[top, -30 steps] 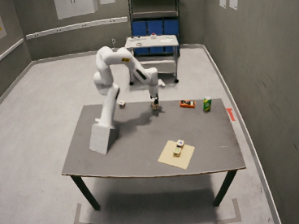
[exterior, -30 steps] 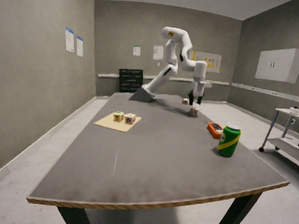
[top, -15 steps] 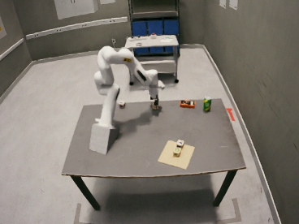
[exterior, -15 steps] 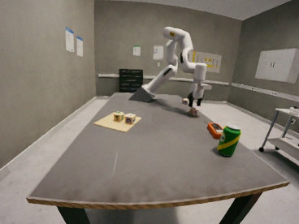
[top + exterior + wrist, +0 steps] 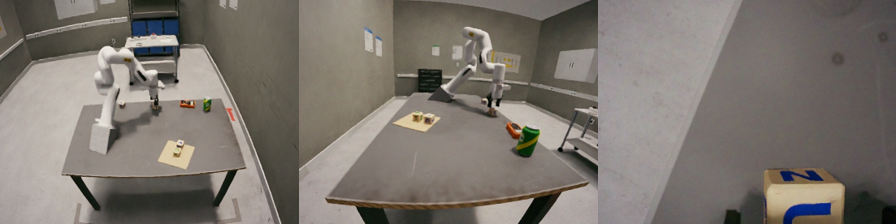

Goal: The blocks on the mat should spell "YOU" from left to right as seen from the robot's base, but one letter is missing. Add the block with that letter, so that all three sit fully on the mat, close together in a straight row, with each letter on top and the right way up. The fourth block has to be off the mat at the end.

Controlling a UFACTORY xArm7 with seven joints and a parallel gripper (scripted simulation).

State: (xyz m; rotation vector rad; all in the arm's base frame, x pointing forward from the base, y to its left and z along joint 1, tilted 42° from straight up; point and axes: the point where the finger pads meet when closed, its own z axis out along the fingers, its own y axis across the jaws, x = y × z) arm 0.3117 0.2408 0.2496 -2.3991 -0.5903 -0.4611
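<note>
The tan mat lies 48 cm to the right of my hand, 22 cm ahead of it and 7 cm below it. Also, from my hand: green can (45 cm ahead, 2 cm to the left, 1 cm below); then orange device (28 cm ahead, 5 cm to the left, 5 cm below); then block (28 cm behind, 5 cm below).
</note>
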